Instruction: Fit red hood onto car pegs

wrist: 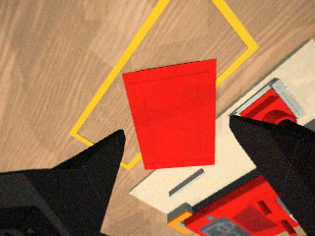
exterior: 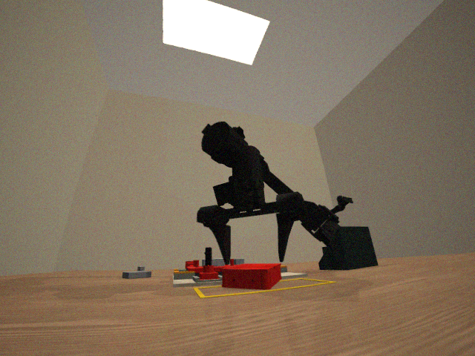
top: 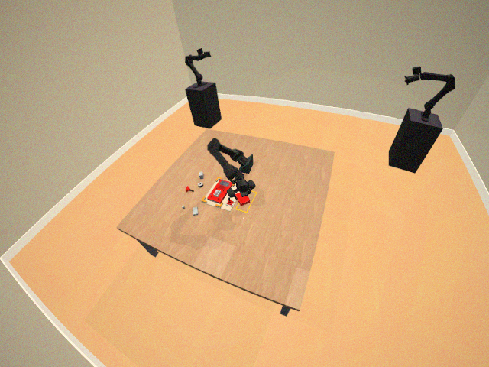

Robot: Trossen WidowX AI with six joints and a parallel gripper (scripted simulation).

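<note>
The red hood lies 1 cm below my gripper tip. From my gripper tip the other things lie so: white wheel 2 cm ahead, 36 cm to the right, 2 cm below.
</note>
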